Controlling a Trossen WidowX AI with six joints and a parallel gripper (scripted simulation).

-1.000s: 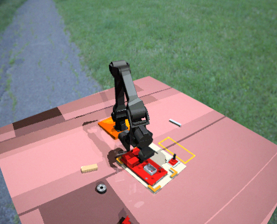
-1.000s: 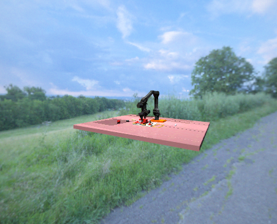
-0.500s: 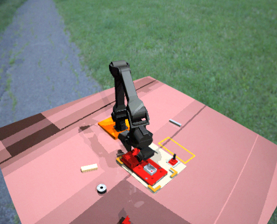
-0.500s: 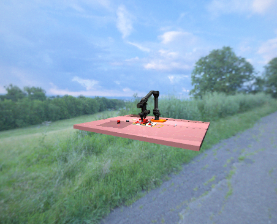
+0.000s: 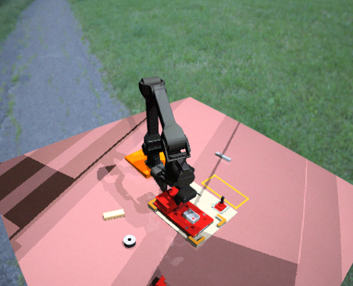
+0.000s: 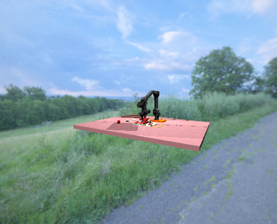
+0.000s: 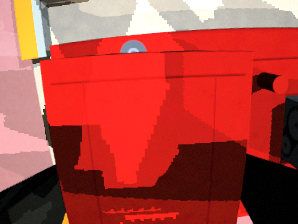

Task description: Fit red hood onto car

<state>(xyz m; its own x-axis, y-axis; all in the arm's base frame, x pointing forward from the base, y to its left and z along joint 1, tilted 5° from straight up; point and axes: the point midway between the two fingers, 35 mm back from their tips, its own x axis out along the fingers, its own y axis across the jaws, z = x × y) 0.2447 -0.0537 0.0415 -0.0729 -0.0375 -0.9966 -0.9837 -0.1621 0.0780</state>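
My gripper tip is 100 mm short of the engine block, 30 mm to the right of it and 20 mm above it. From my gripper tip the other things lie so: red hood (10 mm above); then grey bar (370 mm to the left, 150 mm behind, 40 mm below); then wooden block (210 mm to the right, 60 mm behind, 30 mm below).
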